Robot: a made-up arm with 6 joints. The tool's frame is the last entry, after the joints. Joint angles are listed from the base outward. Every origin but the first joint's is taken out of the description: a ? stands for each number. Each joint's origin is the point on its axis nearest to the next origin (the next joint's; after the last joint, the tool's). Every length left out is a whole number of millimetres.
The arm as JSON. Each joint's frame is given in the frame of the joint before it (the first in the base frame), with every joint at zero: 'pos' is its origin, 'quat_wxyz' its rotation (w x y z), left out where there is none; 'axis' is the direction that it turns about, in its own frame. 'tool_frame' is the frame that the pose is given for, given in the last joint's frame.
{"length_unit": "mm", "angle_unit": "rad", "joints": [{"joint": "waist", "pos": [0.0, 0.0, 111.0], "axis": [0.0, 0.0, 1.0]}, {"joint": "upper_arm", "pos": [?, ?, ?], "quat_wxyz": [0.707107, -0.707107, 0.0, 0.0], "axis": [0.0, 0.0, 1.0]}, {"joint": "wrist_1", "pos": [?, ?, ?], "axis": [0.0, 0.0, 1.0]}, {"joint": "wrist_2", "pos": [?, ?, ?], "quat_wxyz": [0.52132, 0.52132, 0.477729, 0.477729], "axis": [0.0, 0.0, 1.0]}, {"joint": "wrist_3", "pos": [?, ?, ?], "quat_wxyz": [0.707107, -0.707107, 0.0, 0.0], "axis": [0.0, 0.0, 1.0]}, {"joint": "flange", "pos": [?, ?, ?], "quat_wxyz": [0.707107, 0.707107, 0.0, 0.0], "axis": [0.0, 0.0, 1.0]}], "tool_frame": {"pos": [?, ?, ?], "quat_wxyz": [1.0, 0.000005, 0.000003, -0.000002]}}
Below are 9 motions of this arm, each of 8 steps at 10 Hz.
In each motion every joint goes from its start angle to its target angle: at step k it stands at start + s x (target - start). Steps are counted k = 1, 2, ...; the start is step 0. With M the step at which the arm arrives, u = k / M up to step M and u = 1 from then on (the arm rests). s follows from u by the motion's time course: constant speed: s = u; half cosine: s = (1 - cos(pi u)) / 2; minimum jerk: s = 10 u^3 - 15 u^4 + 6 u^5.
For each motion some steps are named. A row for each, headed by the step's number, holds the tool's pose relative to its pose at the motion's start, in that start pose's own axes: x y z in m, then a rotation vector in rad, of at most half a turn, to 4 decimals.
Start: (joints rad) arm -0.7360 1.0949 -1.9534 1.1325 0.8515 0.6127
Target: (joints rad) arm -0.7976 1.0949 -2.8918 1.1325 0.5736 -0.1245
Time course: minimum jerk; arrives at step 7
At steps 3, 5, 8:
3: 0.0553 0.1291 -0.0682 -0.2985 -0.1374 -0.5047
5: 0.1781 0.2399 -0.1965 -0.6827 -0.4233 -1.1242
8: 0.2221 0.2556 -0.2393 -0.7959 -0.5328 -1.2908

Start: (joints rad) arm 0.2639 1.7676 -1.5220 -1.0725 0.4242 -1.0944
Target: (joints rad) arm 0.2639 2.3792 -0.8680 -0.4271 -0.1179 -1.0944
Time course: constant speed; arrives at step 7
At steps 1, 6, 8:
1: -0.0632 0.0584 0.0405 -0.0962 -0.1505 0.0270
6: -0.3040 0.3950 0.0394 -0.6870 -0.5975 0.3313
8: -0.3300 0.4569 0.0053 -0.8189 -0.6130 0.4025

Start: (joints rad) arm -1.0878 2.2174 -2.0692 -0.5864 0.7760 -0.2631
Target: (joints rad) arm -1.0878 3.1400 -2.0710 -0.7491 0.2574 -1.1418
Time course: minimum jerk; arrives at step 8
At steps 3, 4, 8:
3: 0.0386 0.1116 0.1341 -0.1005 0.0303 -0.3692
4: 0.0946 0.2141 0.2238 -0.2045 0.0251 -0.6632
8: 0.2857 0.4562 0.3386 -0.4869 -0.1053 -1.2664

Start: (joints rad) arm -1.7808 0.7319 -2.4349 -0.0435 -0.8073 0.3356
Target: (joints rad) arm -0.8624 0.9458 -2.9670 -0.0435 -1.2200 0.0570
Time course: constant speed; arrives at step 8
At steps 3, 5, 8:
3: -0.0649 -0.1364 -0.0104 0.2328 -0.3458 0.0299
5: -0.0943 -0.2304 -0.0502 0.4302 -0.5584 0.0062
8: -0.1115 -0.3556 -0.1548 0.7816 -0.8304 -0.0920

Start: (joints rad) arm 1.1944 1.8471 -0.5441 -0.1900 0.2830 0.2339
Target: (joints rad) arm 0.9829 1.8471 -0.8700 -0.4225 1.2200 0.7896
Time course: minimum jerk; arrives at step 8
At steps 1, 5, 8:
1: -0.0012 -0.0014 -0.0007 0.0046 0.0093 0.0090
5: -0.0455 -0.0747 -0.0499 0.3147 0.3767 0.4465
8: -0.0578 -0.1071 -0.0789 0.4853 0.4933 0.6370

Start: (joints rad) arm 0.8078 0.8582 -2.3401 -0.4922 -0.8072 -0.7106
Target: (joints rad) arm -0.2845 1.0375 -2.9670 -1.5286 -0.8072 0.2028
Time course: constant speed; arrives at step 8
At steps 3, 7, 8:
3: -0.1173 0.0644 0.0398 -0.3630 -0.3926 -0.2746
7: -0.2366 0.2128 0.0066 -0.9314 -0.6928 -0.7195
8: -0.2543 0.2536 -0.0159 -1.0621 -0.7278 -0.8533

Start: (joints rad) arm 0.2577 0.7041 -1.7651 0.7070 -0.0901 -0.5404
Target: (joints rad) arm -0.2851 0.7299 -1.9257 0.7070 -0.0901 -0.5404
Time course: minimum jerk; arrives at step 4
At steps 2, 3, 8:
2: -0.0230 0.0310 0.0016 0.0709 -0.0948 -0.2533
3: -0.0326 0.0637 0.0034 0.1152 -0.1666 -0.4583
8: -0.0335 0.0730 0.0041 0.1250 -0.1847 -0.5125

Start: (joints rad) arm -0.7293 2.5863 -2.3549 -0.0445 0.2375 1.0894
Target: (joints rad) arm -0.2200 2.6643 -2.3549 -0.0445 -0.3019 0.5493
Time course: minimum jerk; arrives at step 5
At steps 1, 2, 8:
1: 0.0205 0.0111 0.0011 -0.0378 0.0110 -0.0419
2: 0.1143 0.0582 -0.0027 -0.2130 0.0486 -0.2200
8: 0.3626 0.1527 -0.0802 -0.7058 0.0511 -0.5950

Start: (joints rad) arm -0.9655 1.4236 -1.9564 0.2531 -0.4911 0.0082
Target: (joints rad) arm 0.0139 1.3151 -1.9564 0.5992 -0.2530 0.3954
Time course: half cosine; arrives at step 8
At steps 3, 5, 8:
3: -0.0060 0.0953 -0.0169 -0.0846 0.1209 0.4828
5: -0.0477 0.1964 -0.0513 -0.1923 0.3209 1.0719
8: -0.1036 0.2560 -0.0851 -0.2814 0.5265 1.5338

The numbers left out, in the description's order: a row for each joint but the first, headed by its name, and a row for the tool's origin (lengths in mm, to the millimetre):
upper_arm: 0.0 0.0 0.0
wrist_1: -342.0 -47.0 0.0
wrist_2: 387.0 -68.0 0.0
wrist_3: 0.0 0.0 0.0
flange: 0.0 -84.0 0.0
tool: 0.0 0.0 0.0

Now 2 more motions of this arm.
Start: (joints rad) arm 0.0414 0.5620 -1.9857 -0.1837 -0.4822 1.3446
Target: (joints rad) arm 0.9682 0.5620 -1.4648 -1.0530 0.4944 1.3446
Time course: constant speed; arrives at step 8
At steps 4, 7, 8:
4: -0.0005 -0.1727 -0.0845 0.6305 0.3210 0.0671
7: 0.0537 -0.2461 -0.1714 0.9506 0.6624 0.0639
8: 0.0756 -0.2576 -0.2000 1.0203 0.7814 0.0414

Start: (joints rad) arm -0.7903 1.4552 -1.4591 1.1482 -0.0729 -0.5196
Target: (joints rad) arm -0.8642 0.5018 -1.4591 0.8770 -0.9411 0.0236
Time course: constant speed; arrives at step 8
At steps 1, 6, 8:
1: -0.0606 0.0253 -0.0478 -0.0171 -0.1983 0.0459
6: -0.2553 0.1002 -0.4013 -0.3079 -1.1933 0.3848
8: -0.2649 0.0989 -0.5710 -0.5262 -1.5751 0.5462

